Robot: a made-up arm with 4 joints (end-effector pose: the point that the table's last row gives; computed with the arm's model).
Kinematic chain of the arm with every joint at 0, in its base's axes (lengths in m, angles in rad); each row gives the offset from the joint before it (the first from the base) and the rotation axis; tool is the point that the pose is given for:
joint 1: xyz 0 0 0.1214 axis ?
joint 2: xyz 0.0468 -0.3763 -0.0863 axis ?
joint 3: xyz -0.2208 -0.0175 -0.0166 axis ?
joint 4: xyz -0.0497 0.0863 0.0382 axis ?
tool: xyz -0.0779 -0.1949 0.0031
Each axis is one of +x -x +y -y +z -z.
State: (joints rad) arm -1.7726 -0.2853 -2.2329 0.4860
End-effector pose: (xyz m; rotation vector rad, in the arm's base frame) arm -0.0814 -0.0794 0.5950 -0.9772 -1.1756 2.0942
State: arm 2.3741 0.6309 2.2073 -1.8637
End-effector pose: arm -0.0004 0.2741 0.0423 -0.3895 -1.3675 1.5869
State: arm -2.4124 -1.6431 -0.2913 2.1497
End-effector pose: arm 0.2413 -0.1120 0.3712 -0.4391 -1.0996 1.2413
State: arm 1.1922 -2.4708 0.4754 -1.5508
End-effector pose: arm 0.2673 -0.2577 -0.0862 0.4180 2.3649 -0.2733
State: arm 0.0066 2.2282 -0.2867 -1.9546
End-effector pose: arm 0.1796 -0.7855 0.1861 -0.7480 -2.0012 1.1442
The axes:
joint 1: +x
joint 2: +z
joint 3: +y
joint 4: +x

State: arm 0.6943 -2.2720 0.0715 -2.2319
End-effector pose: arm 0.4085 -0.2488 0.0390 -0.7063 2.3668 -0.2162
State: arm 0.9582 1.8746 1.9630 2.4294
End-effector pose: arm -0.0809 -0.4349 -0.4105 0.9381 1.5273 0.0043
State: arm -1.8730 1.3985 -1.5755 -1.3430
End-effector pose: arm -0.0576 0.0211 0.9673 -1.3848 -1.0068 1.4440
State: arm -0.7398 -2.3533 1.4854 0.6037
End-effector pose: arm 0.1930 -0.0591 0.2001 1.5832 -0.5770 -1.8199
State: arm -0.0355 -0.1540 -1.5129 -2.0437
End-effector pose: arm -0.3616 -0.1583 -0.0912 -1.7120 -0.8408 -1.5950
